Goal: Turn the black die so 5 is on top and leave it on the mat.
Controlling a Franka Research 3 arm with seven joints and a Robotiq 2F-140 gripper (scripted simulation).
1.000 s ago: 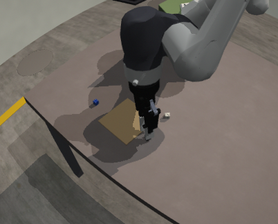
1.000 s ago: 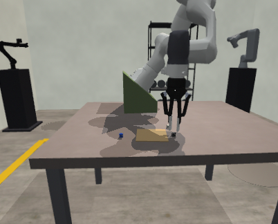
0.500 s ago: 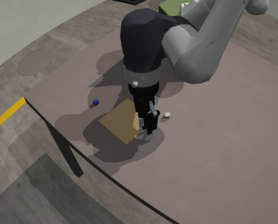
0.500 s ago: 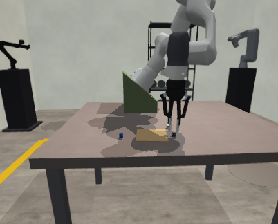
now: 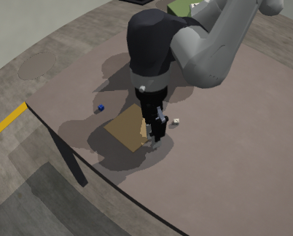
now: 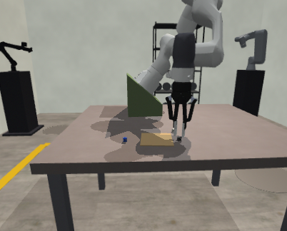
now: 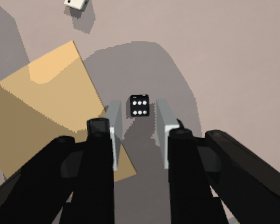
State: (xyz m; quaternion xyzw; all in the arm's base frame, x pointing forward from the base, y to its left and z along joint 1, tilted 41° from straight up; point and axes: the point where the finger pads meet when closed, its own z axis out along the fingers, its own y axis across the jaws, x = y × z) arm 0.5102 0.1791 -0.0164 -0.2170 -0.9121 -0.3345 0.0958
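My hand is 5 cm above the black die. Round my hand: blue die (1 cm behind, 24 cm to the right, 5 cm below); tan mat (2 cm behind, 10 cm to the right, 5 cm below); white die (11 cm behind, 5 cm below).
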